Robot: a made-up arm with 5 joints.
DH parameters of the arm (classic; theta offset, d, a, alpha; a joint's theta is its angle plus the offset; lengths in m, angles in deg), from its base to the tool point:
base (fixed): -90 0.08 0 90
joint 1: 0 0.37 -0.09 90
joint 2: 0 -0.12 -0.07 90
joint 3: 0 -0.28 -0.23 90
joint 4: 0 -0.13 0.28 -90
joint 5: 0 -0.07 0.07 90
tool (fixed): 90 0.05 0 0
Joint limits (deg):
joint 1: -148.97..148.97
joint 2: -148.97..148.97
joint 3: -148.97..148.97
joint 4: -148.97..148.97
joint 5: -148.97..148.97
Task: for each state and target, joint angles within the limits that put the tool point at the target. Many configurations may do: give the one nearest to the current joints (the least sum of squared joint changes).
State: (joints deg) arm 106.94 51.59 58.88 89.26 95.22
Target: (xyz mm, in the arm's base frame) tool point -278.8 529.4 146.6
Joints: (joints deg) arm 71.24 54.92 117.28 122.71 87.20
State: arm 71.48 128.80 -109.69 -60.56 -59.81
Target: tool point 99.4 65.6 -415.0
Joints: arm 71.91 144.53 -106.66 -79.31 -20.85
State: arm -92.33 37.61 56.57 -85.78 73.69
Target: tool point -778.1 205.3 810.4
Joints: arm -56.84 23.50 46.47 -92.96 69.89
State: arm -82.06 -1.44 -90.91 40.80 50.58
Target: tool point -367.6 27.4 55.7
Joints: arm -84.84 28.31 -81.74 83.92 77.01
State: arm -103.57 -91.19 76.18 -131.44 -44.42
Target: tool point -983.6 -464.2 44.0
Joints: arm -89.46 -56.95 48.34 -136.57 -32.36
